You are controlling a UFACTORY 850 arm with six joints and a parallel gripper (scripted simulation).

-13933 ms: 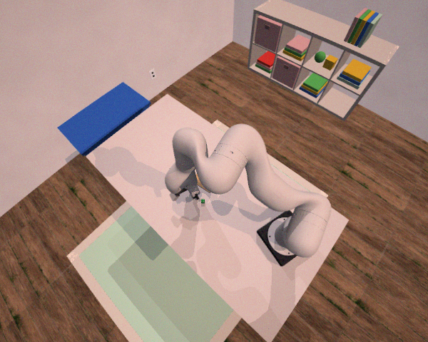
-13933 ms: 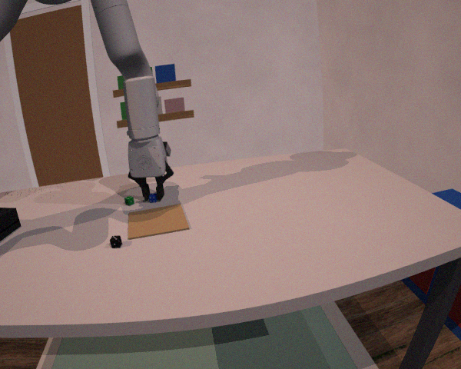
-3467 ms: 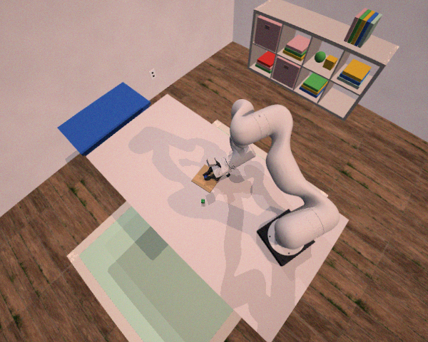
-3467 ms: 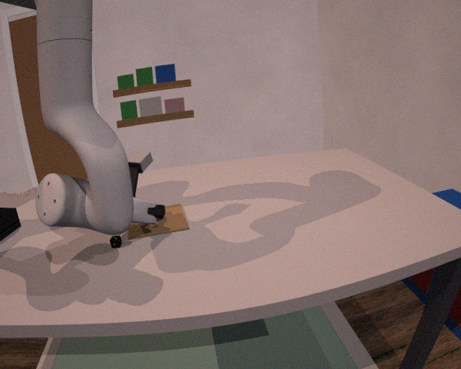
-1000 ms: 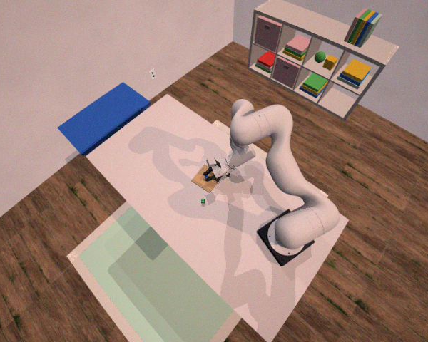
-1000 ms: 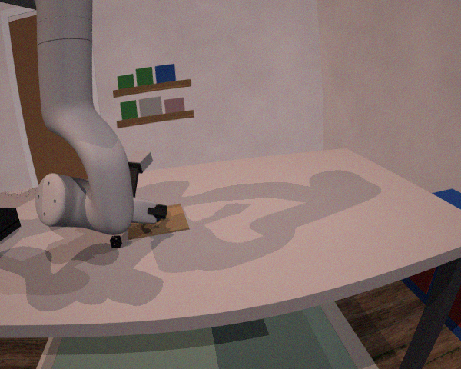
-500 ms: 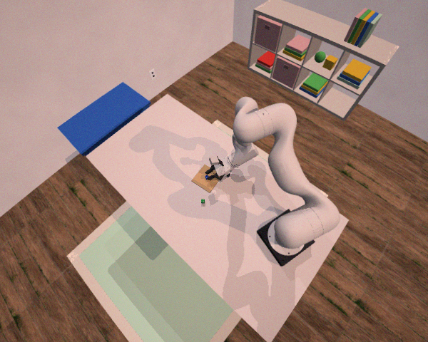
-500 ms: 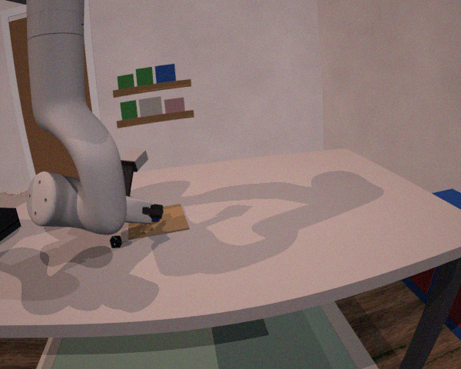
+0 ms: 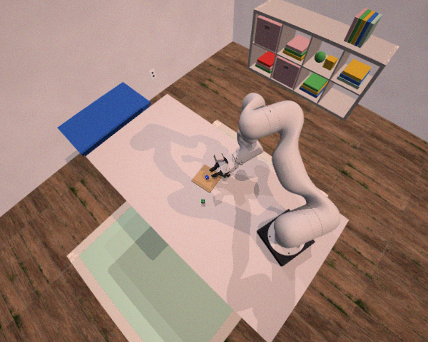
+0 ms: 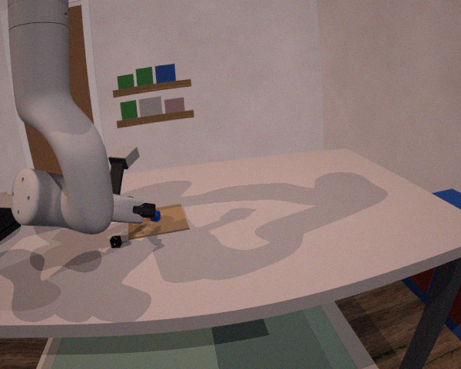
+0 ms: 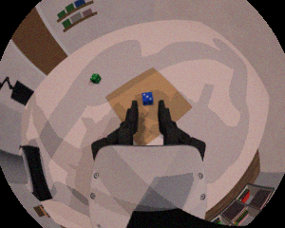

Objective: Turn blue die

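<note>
Right now my hand is 4 cm to the right of the blue die, 4 cm above it and 2 cm short of it. From my hand the other things lie so: tan mat: 5 cm below, 4 cm to the left, 2 cm ahead; then green die: 16 cm to the left, 7 cm behind, 4 cm below; then black die: 6 cm to the right, 6 cm behind, 4 cm below.
</note>
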